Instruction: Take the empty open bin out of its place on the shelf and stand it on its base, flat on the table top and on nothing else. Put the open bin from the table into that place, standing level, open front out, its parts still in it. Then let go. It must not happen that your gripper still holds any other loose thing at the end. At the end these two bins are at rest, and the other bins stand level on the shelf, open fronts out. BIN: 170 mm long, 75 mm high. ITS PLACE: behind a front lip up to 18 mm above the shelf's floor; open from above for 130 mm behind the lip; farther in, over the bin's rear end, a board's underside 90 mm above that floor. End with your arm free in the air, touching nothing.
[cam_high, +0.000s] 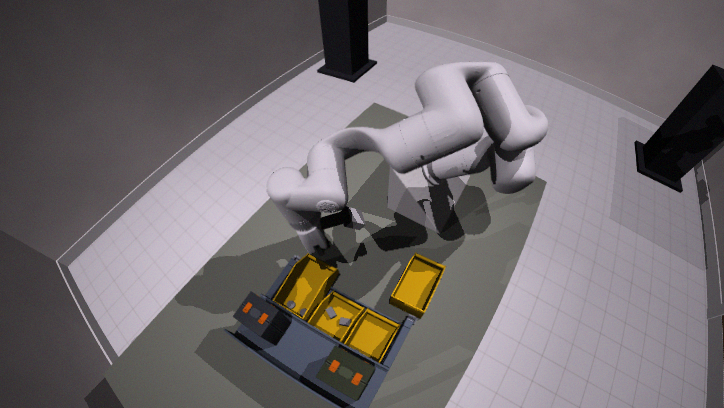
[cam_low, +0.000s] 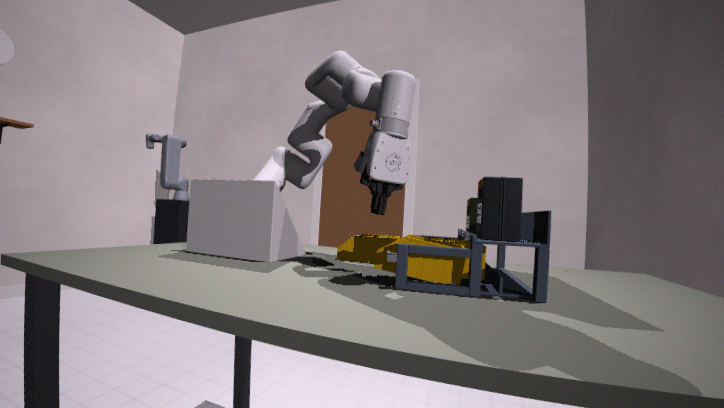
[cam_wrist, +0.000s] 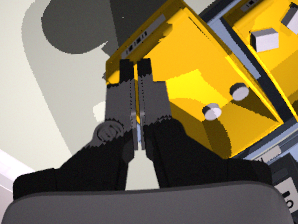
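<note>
The shelf's front bar lies 5 cm ahead of my hand, 11 cm to the left of it and 15 cm below it. Also, from my hand: black box (25 cm ahead).
</note>
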